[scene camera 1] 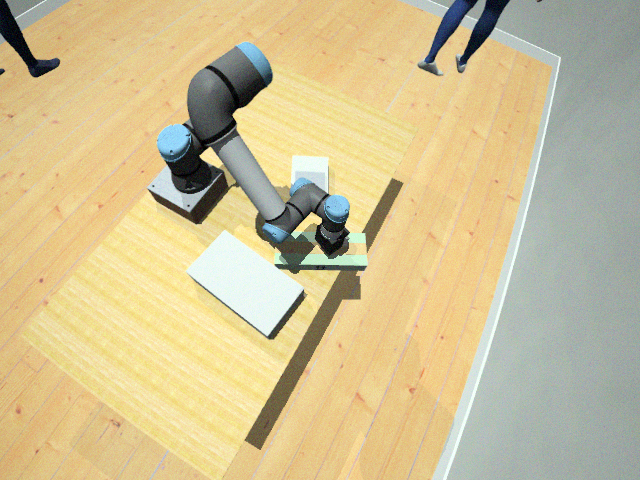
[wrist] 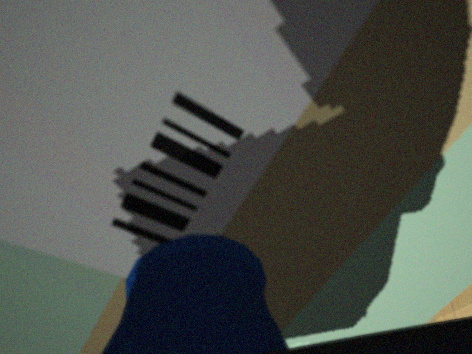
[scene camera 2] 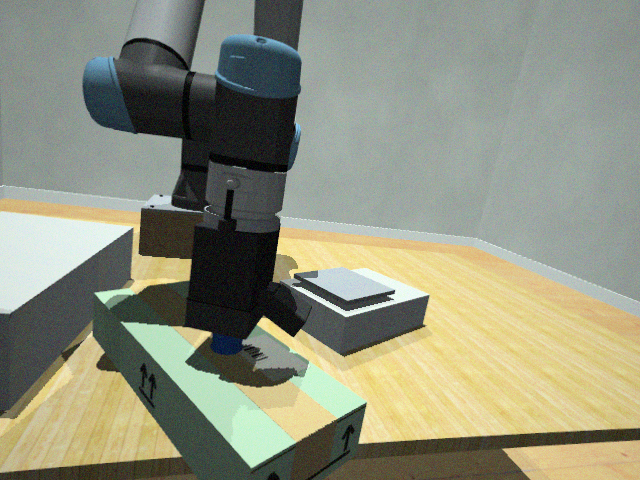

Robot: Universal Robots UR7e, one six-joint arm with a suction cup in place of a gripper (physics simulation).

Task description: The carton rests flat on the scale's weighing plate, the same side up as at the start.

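Seen in the pictures: end effector, tool point: (wrist: 200, 255) (scene camera 2: 225, 357); arm's base, origin of the base link: (scene camera 1: 192, 177) (scene camera 2: 204, 206).
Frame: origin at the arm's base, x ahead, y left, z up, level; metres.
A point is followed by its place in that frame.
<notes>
The green carton (scene camera 1: 320, 259) @(x 0.590, y 0.026, z -0.045 m) (scene camera 2: 165, 356) @(x 0.606, y 0.025, z -0.046 m) (wrist: 440, 195) @(x 0.645, y 0.080, z -0.046 m) with tan tape lies flat on the table, label side up, arrows on its sides pointing up. One end sticks out over the table edge. My suction gripper (scene camera 1: 331, 249) @(x 0.582, y 0.083, z -0.058 m) (scene camera 2: 226, 346) (wrist: 195, 275) points down, its blue cup touching the carton's top beside the barcode label (scene camera 2: 273, 356) @(x 0.598, y 0.133, z -0.045 m) (wrist: 100, 100) @(x 0.588, y 0.131, z -0.045 m). The cup looks short, and its rim contact is partly hidden. The white scale (scene camera 1: 310, 161) @(x 0.306, y 0.372, z -0.046 m) (scene camera 2: 382, 330) @(x 0.426, y 0.328, z -0.090 m) stands apart from the carton; its grey weighing plate (scene camera 1: 310, 176) @(x 0.356, y 0.298, z -0.031 m) (scene camera 2: 343, 283) @(x 0.385, y 0.262, z -0.030 m) bears nothing.
A large white block (scene camera 1: 245, 284) @(x 0.440, y -0.212, z -0.009 m) (scene camera 2: 56, 258) @(x 0.453, y -0.133, z -0.008 m) stands on the table (scene camera 1: 129, 330) @(x 0.189, y -0.564, z -0.105 m) (scene camera 2: 516, 372) @(x 0.505, y 0.521, z -0.105 m) near the carton's other end. The arm's base box (scene camera 1: 173, 198) @(x 0.008, y -0.112, z -0.004 m) (scene camera 2: 168, 235) @(x 0.094, y -0.062, z -0.058 m) stands farther back. Legs of two people show at the top of scene camera 1's view.
</notes>
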